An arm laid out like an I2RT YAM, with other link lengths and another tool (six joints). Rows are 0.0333 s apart.
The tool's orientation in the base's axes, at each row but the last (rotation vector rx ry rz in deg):
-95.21, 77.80, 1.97
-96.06, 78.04, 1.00
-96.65, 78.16, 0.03
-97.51, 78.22, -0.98
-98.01, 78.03, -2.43
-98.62, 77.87, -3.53
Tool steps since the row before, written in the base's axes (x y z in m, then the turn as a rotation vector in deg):
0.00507, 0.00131, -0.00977, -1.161, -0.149, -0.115
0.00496, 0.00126, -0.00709, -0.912, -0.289, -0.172
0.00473, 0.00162, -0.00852, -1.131, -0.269, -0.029
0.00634, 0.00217, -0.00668, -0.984, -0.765, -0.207
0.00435, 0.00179, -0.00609, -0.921, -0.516, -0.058
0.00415, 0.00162, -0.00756, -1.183, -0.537, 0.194
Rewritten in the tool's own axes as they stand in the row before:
0.00633, 0.00239, 0.00878, -0.269, 0.956, -0.631
0.00473, 0.00079, 0.00731, -0.038, 0.792, -0.562
0.00500, 0.00194, 0.00830, -0.211, 0.869, -0.744
0.00411, -0.00042, 0.00851, 0.319, 0.851, -0.878
0.00323, 0.00079, 0.00694, 0.076, 0.714, -0.776
0.00388, 0.00196, 0.00762, -0.128, 0.742, -1.077

